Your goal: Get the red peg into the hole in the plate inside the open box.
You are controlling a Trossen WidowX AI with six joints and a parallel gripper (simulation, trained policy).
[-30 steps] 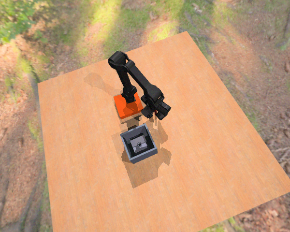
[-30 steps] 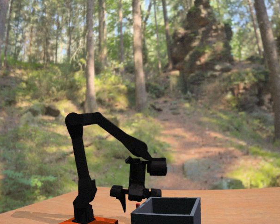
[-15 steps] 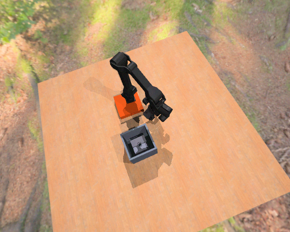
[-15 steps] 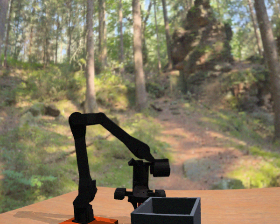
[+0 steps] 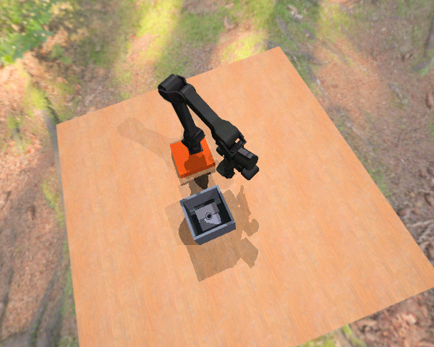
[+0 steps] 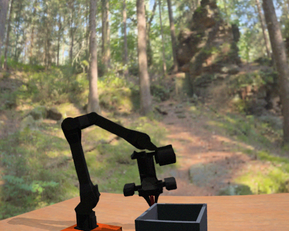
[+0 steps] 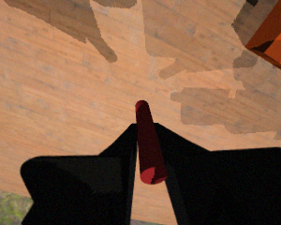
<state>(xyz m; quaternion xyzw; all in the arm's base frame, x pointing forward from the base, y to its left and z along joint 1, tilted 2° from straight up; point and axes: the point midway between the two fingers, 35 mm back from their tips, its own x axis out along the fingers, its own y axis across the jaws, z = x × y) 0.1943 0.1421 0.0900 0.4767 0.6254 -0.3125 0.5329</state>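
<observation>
The grey plate is 20 cm to the right of my gripper tip, 14 cm ahead of it and 4 cm below it. The rest, counted from my gripper tip: red peg: 1 cm to the right, 1 cm above.
</observation>
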